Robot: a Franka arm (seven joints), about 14 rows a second.
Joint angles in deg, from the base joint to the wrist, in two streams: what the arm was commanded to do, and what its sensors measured. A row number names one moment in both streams.
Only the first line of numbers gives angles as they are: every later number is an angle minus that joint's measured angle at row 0.
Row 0, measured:
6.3 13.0 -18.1 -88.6 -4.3 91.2 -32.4
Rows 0 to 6, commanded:
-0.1 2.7 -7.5 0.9 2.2 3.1 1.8
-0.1 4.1 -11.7 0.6 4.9 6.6 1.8
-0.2 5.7 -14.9 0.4 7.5 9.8 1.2
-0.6 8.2 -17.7 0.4 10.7 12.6 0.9
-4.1 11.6 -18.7 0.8 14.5 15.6 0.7
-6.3 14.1 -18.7 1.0 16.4 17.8 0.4
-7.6 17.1 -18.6 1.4 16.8 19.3 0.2
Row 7, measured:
-5.2 11.0 -18.2 -0.8 14.1 16.8 0.3
